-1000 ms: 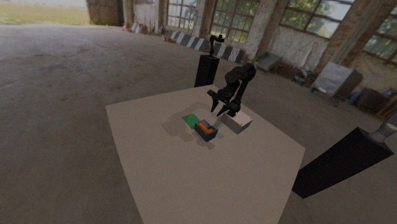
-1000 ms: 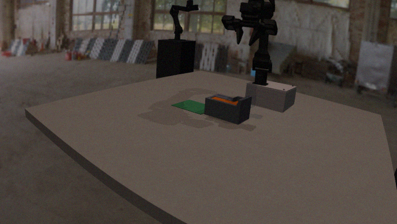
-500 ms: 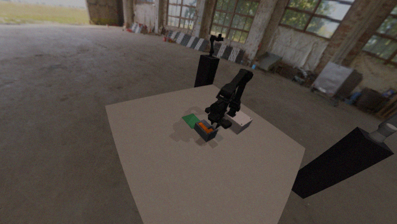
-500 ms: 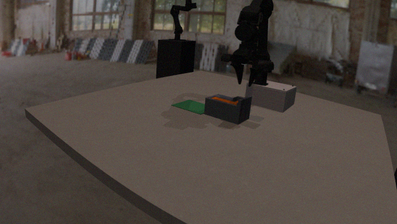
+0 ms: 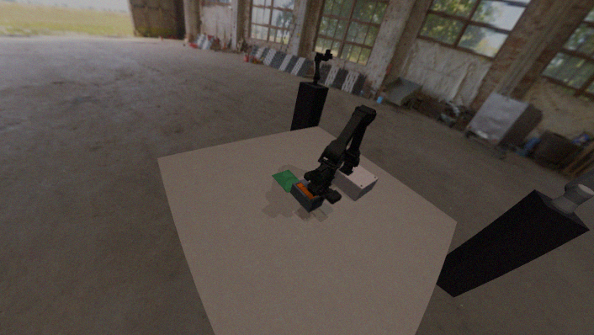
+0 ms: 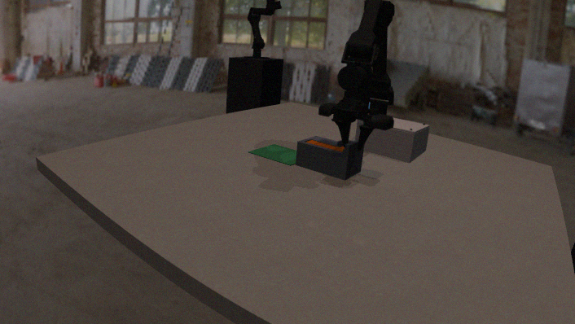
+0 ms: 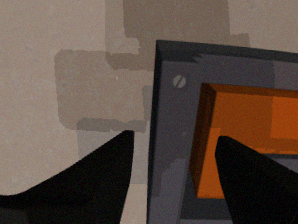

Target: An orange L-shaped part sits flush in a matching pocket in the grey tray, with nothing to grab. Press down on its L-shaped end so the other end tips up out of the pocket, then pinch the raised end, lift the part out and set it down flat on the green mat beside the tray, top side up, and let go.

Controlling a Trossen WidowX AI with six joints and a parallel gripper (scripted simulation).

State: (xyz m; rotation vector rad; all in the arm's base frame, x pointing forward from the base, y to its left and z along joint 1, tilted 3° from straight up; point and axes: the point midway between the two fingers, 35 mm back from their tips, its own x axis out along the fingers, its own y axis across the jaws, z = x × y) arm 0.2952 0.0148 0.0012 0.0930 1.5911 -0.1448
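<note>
Now: the orange L-shaped part 20 mm behind my gripper tip, 50 mm to the right of it and 20 mm below it. Round my gripper tip: green mat 40 mm behind, 220 mm to the right, 80 mm below.
</note>
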